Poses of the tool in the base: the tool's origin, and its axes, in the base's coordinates. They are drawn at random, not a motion.
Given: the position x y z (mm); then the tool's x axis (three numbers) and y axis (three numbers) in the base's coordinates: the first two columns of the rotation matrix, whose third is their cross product.
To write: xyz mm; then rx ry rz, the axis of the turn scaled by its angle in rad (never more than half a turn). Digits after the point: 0 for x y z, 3 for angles.
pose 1, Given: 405 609 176 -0.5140 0.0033 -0.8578 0.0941 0.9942 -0.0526
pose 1, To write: 405 609 176 0.068 2.108 -0.112
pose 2, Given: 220 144 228 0.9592 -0.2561 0.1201 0.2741 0.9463 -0.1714
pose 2, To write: 220 144 228 -0.188 -0.097 -0.270
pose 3, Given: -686 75 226 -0.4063 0.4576 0.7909 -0.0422 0.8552 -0.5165
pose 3, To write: -686 75 226 -0.308 -1.921 0.564
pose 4, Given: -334 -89 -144 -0.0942 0.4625 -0.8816 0.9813 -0.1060 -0.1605
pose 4, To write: -334 -89 -144 1.603 1.590 -1.155
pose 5, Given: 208 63 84 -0.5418 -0.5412 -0.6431 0.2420 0.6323 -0.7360
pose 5, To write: 208 63 84 -0.237 1.894 -1.024
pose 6, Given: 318 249 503 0.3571 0.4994 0.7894 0.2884 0.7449 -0.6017
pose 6, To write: 318 249 503 -0.766 -1.231 0.155
